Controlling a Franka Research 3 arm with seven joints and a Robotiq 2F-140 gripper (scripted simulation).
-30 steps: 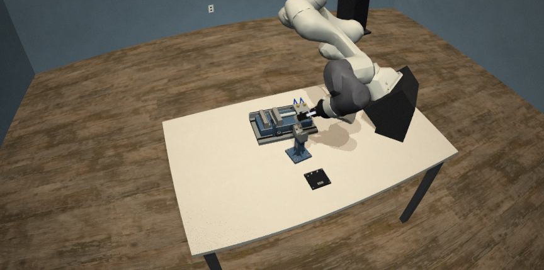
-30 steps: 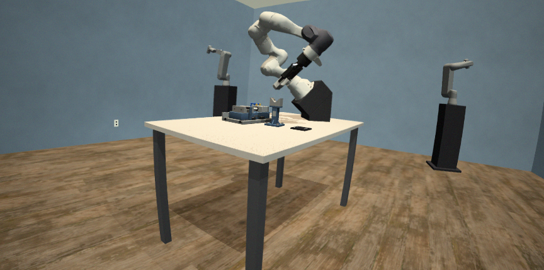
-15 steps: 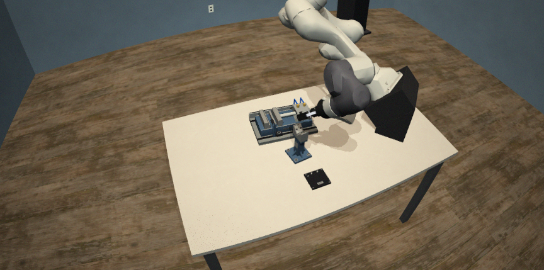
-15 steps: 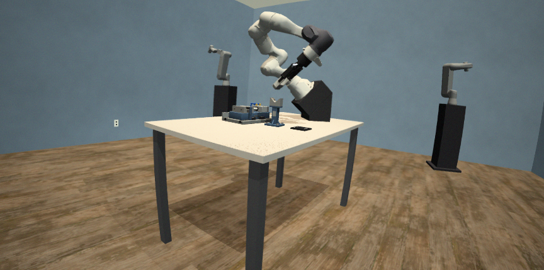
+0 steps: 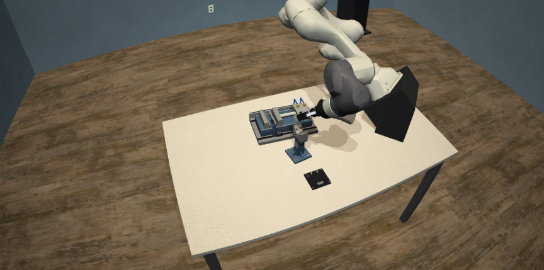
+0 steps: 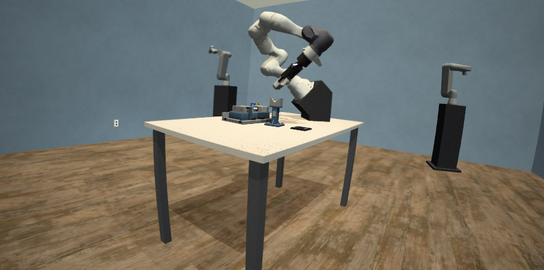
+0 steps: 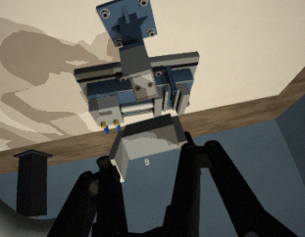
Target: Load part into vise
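The part is 20 mm to the right of my hand and 10 mm below it. The rest, counted from my hand: black infeed plate (250 mm below, 150 mm to the left, 20 mm ahead); then vise (210 mm to the right, 210 mm below, 50 mm behind); then air cylinder (180 mm to the right, 170 mm below, 140 mm behind).
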